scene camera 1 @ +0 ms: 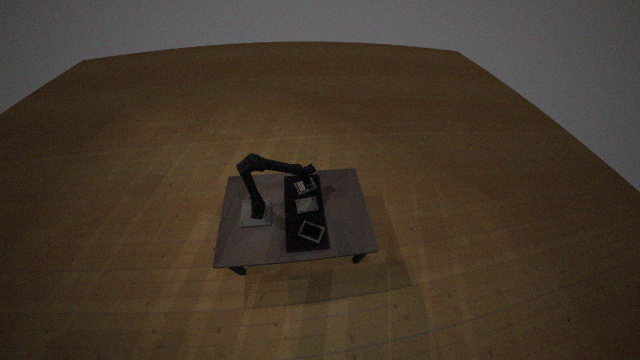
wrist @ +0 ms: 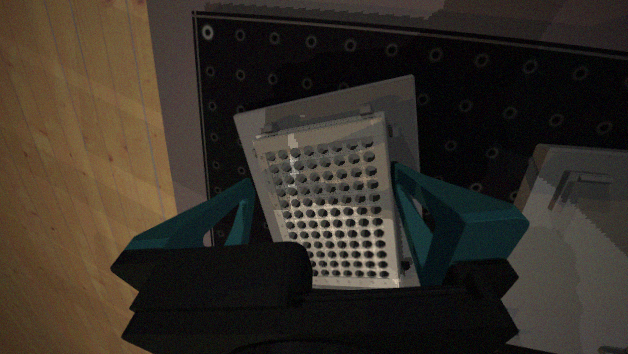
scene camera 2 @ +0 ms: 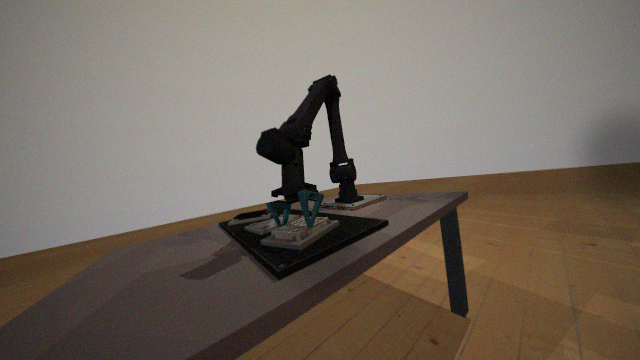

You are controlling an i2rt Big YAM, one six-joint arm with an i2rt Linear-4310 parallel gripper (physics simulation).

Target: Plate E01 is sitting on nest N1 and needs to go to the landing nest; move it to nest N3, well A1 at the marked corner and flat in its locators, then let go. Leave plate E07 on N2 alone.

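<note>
The pale, many-welled plate, taken as E01 (scene camera 1: 301, 186) (scene camera 2: 294, 231) (wrist: 330, 200), sits on a grey nest (scene camera 2: 282, 243) (wrist: 400, 97) at the board's far end in scene camera 1. My gripper (scene camera 2: 297, 227) (wrist: 318, 177) is open, its teal fingers low on either side of the plate's long sides; the right finger in the wrist view is very near its side. A grey nest (scene camera 1: 306, 205) (wrist: 575, 260) with raised locators and no visible plate is in the middle. A third, light-rimmed nest (scene camera 1: 302, 228) surrounds a dark area, possibly plate E07 (scene camera 1: 311, 232) (scene camera 2: 250, 215). Labels and well A1's mark are unreadable.
The nests stand on a black perforated board (scene camera 1: 295, 244) (scene camera 2: 360, 226) (wrist: 280, 55) on the table (scene camera 1: 350, 220) (scene camera 2: 150, 290). The arm's base plate (scene camera 1: 246, 220) (scene camera 2: 372, 201) is beside the board. The table edge runs close to the plate's end of the board.
</note>
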